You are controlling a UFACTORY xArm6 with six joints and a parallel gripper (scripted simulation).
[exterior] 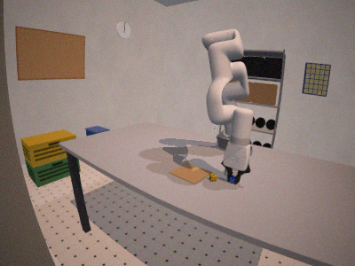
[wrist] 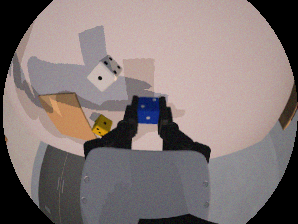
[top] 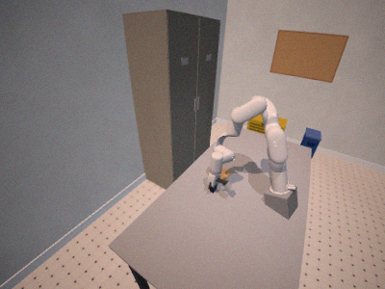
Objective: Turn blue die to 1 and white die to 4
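My gripper is now 40 mm short of the tan mat, 180 mm to the left of it and 20 mm above it. Round my hand: blue die 10 mm below; yellow die 40 mm ahead, 80 mm to the right, 10 mm below; white die 50 mm behind, 40 mm to the right, 10 mm below.
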